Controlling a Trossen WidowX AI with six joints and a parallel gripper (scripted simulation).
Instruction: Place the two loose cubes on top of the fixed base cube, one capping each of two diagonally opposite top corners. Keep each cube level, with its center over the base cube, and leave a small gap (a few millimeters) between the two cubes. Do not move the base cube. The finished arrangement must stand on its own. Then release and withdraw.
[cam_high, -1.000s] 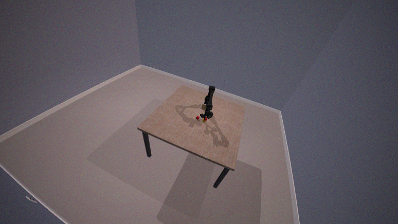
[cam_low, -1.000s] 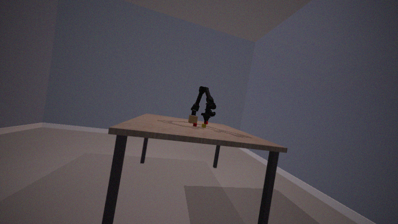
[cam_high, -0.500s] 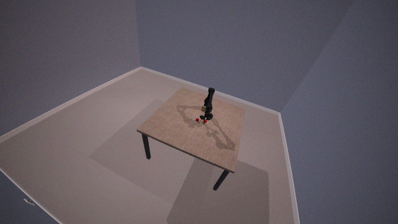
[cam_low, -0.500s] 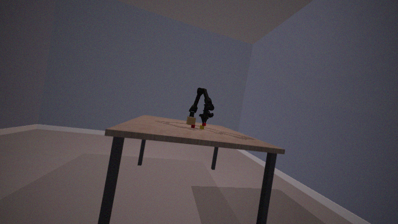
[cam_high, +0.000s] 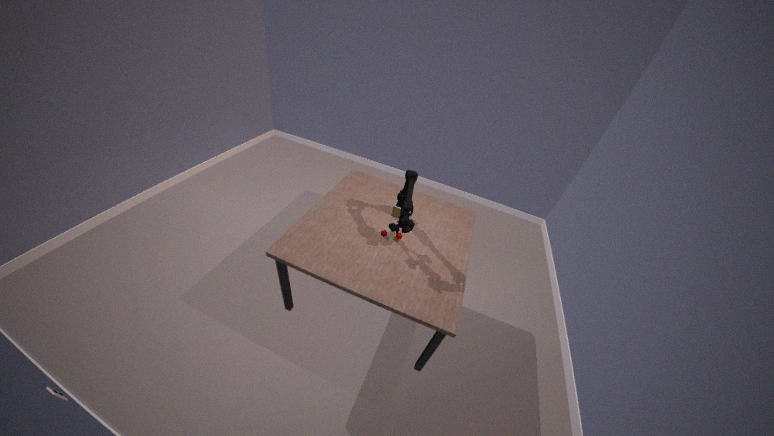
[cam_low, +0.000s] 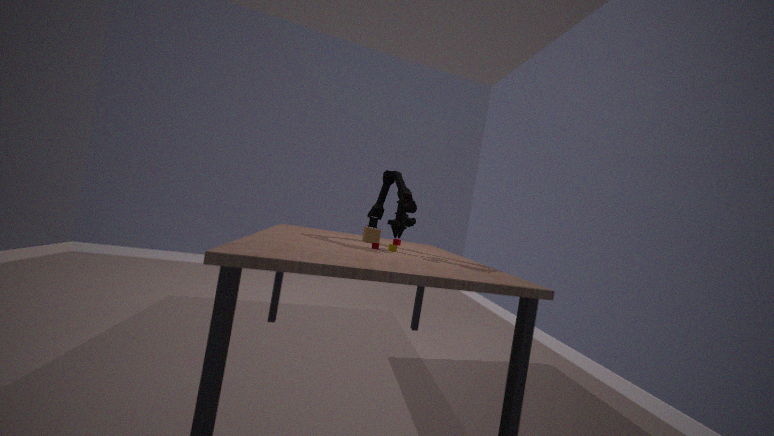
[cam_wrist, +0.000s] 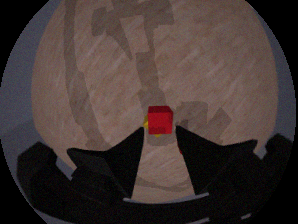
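Now: gripper tip 20 mm past the red cube, 110 mm to the left of it and 60 mm above it. From my gripper tip the other things lie so: yellow cube 10 mm behind, 10 mm to the right, 60 mm below.
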